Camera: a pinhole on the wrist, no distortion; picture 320 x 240 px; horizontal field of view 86.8 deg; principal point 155.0 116.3 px. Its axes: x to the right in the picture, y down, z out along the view. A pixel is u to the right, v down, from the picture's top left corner.
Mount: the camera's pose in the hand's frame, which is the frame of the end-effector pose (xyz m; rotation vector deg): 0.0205 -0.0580 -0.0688 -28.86 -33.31 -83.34
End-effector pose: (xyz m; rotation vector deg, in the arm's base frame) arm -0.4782 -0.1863 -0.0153 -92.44 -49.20 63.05
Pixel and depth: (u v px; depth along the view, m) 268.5 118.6 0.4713
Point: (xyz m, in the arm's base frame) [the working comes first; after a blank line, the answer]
In the camera's frame: 0.3162 0.0064 0.4713

-0.9410 -0.0223 -0.0814
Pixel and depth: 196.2 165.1 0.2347
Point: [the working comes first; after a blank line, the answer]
In the camera's frame: 0.0572 0.0677 0.2347

-0.5912 -0.0854 -0.1039
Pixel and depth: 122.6 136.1 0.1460
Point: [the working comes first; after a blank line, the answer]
In the camera's frame: -0.0280 0.0171 0.1460

-0.4908 -0.1695 -0.0812
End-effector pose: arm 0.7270 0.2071 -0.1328 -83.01 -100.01 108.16
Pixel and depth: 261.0 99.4 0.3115
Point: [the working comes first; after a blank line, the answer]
In the camera's frame: 0.1952 -0.0311 0.3115

0.5191 -0.0005 -0.1625
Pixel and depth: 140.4 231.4 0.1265
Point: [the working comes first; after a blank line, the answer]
In the camera's frame: -0.0109 0.0861 0.1265

0.6767 0.2495 -0.2178
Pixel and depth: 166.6 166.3 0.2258
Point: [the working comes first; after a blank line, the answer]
In the camera's frame: 0.0155 0.0667 0.2258

0.6406 0.1594 -0.2566
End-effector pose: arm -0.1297 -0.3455 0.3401 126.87 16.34 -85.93
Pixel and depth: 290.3 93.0 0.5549
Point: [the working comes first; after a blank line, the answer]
In the camera's frame: 0.4437 -0.0764 0.5549

-0.7066 -0.6000 0.2032
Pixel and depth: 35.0 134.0 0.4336
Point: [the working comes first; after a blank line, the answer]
In the camera's frame: -0.3075 0.0454 0.4336

0.0149 -0.7815 0.4043
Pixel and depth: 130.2 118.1 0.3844
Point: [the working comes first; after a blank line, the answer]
In the camera's frame: -0.0563 0.0041 0.3844

-0.1913 -0.6383 0.3395
